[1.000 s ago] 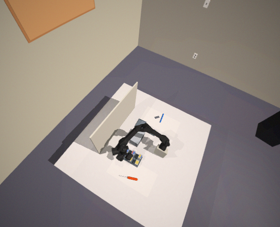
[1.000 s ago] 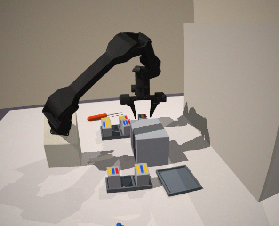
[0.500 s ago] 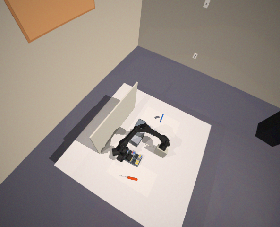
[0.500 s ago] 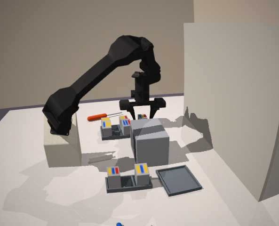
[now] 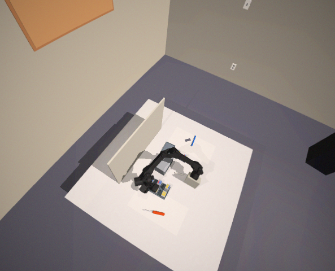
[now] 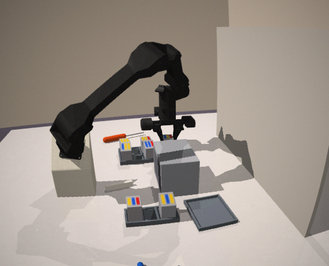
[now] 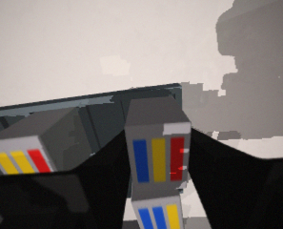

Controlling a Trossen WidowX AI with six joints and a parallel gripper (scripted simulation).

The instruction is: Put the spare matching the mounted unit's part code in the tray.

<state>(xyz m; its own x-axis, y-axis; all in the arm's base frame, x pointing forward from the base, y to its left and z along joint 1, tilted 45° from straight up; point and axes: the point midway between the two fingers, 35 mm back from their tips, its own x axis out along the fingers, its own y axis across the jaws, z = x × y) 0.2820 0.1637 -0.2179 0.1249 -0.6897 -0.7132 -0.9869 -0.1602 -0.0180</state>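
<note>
Now: the dark grey tray 8 cm ahead of my gripper tip, 41 cm to the right of it and 1 cm below it. Round my gripper tip: grey box 1 cm ahead, 23 cm to the right, 3 cm above; grey spare block 2 cm above; holder 7 cm behind, 4 cm to the right, 1 cm below.
</note>
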